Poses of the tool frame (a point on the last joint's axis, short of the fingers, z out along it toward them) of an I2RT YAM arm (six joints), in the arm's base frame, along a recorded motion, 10 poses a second.
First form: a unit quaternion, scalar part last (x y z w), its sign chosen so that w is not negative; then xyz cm.
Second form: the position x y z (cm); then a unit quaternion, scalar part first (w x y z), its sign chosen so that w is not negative. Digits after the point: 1 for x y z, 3 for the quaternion.
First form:
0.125 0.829 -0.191 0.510 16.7 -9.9 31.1
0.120 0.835 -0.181 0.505 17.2 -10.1 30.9
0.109 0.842 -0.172 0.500 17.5 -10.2 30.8
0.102 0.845 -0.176 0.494 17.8 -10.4 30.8
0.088 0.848 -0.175 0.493 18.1 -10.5 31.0
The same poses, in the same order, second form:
16.7 -9.9 31.1 0.510 0.125 0.829 -0.191
17.2 -10.1 30.9 0.505 0.120 0.835 -0.181
17.5 -10.2 30.8 0.500 0.109 0.842 -0.172
17.8 -10.4 30.8 0.494 0.102 0.845 -0.176
18.1 -10.5 31.0 0.493 0.088 0.848 -0.175

